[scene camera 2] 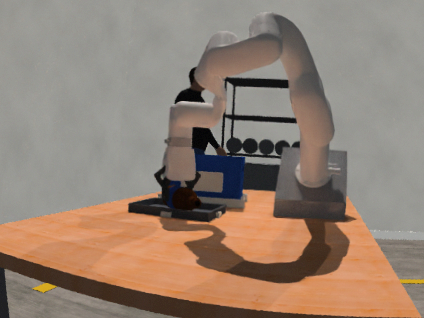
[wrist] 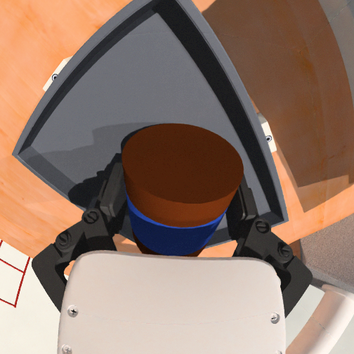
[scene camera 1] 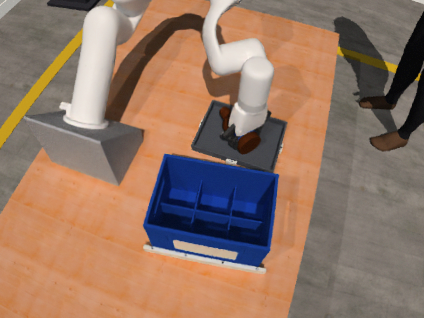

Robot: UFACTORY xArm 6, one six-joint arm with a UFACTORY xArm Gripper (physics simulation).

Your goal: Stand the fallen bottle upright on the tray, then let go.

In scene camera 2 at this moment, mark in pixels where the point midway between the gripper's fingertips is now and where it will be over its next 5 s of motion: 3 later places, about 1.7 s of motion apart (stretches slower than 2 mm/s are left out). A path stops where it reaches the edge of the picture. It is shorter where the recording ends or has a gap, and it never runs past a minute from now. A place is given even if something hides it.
My gripper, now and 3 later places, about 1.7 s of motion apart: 176, 200; 181, 120; 182, 106; 183, 109
